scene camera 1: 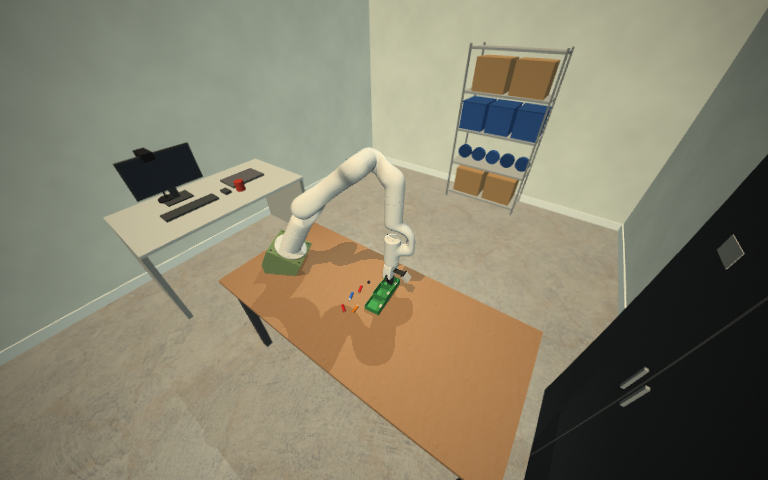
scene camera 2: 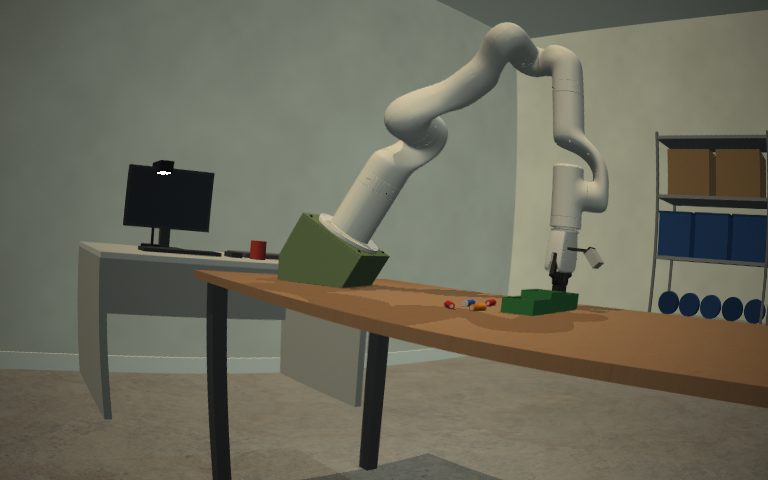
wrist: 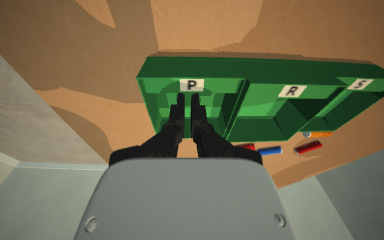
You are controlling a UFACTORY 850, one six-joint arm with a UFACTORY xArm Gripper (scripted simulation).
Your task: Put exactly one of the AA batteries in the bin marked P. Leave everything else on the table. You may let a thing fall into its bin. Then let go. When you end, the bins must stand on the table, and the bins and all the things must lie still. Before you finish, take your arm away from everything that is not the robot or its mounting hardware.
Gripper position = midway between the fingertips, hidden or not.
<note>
In view: the gripper [scene camera 2: 557,301].
The gripper shows as well in the wrist view [wrist: 187,103].
</note>
